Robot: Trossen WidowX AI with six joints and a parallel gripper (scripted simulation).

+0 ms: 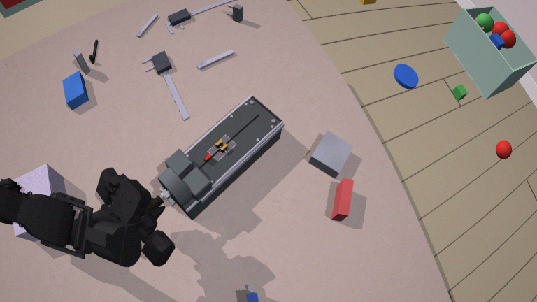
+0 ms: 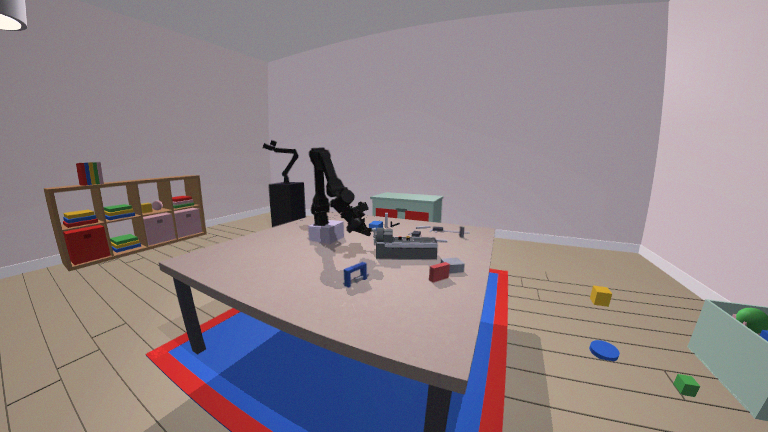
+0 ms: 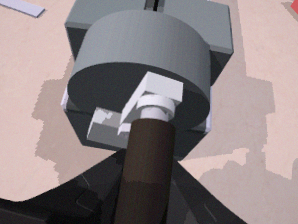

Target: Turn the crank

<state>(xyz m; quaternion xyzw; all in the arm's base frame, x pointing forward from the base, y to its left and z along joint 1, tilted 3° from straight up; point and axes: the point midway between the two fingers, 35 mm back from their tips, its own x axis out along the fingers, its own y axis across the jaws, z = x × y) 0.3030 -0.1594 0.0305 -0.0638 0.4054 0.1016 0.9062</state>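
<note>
My gripper tip is 12 cm short of the red pointer, 4 cm to the right of it and 1 cm above it. Also, from my gripper tip: dark brown crank handle: 2 cm behind, 2 cm above; red block: 31 cm ahead, 16 cm to the right, 7 cm below; grey block: 36 cm ahead, 6 cm to the right, 8 cm below.
</note>
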